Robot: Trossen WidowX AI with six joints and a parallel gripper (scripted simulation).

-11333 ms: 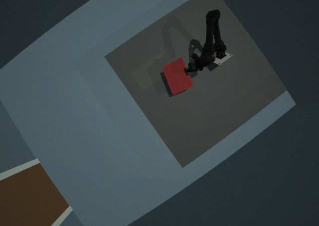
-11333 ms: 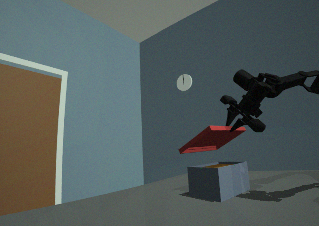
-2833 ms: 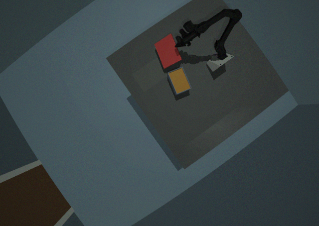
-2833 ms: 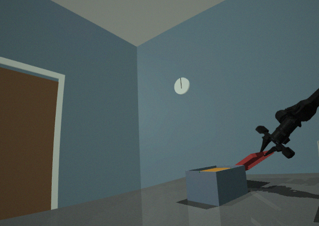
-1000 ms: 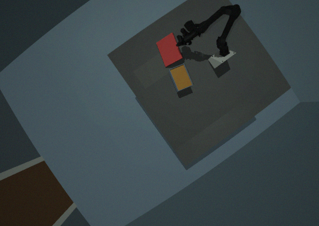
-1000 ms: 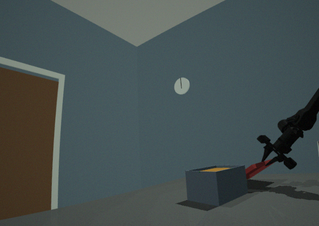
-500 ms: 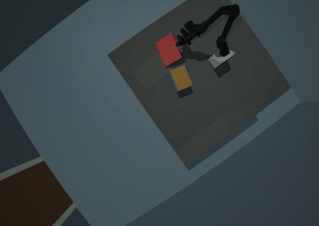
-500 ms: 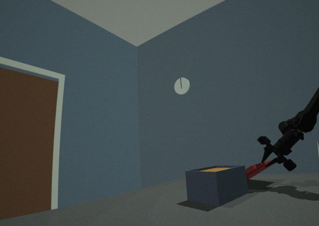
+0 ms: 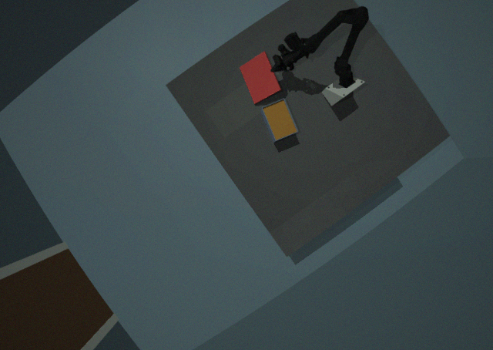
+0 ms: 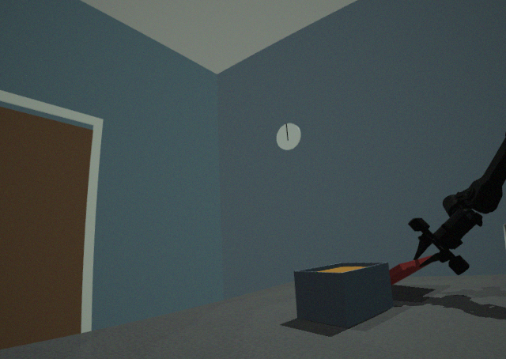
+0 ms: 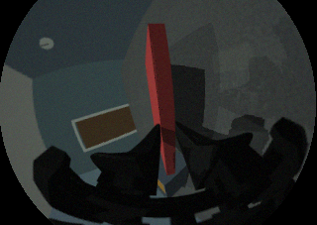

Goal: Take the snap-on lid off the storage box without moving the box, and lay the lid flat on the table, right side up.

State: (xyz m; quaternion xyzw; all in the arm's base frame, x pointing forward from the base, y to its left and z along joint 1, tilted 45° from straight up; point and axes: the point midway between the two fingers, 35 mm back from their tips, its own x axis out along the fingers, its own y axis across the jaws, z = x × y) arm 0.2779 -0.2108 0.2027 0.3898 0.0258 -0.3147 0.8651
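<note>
My gripper tip is now 70 mm short of the lid, 10 mm to the left of it and 30 mm above it. From my gripper tip the other things lie so: blue-grey storage box: 120 mm ahead, 260 mm to the left, 30 mm below.
</note>
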